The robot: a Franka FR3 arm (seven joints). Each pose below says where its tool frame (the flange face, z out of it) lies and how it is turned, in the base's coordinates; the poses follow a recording.
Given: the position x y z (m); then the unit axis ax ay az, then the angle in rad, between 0 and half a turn.
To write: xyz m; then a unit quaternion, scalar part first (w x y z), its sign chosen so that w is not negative. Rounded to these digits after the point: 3 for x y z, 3 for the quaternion.
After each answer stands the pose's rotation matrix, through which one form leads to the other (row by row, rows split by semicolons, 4 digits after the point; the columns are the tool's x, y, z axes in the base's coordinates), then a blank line. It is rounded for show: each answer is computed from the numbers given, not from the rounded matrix.
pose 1, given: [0.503 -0.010 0.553 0.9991 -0.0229 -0.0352 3.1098]
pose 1, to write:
[0.503 -0.010 0.553 0.016 0.999 -0.023 -0.035]
0.9965 -0.0446 -0.0710; -0.0469 -0.9984 -0.0301; -0.0696 0.0334 -0.9970

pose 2, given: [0.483 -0.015 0.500 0.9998 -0.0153 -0.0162 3.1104]
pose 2, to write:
[0.483 -0.015 0.500 0.016 1.000 -0.015 -0.016]
0.9990 -0.0301 -0.0329; -0.0311 -0.9990 -0.0307; -0.0319 0.0317 -0.9990

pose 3, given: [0.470 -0.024 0.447 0.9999 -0.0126 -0.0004 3.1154]
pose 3, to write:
[0.470 -0.024 0.447 0.013 1.000 -0.013 0.000]
0.9997 -0.0252 -0.0011; -0.0252 -0.9993 -0.0262; -0.0005 0.0262 -0.9997

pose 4, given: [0.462 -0.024 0.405 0.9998 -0.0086 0.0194 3.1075]
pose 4, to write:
[0.462 -0.024 0.405 0.017 1.000 -0.009 0.019]
0.9991 -0.0179 0.0385; -0.0165 -0.9993 -0.0344; 0.0391 0.0337 -0.9987

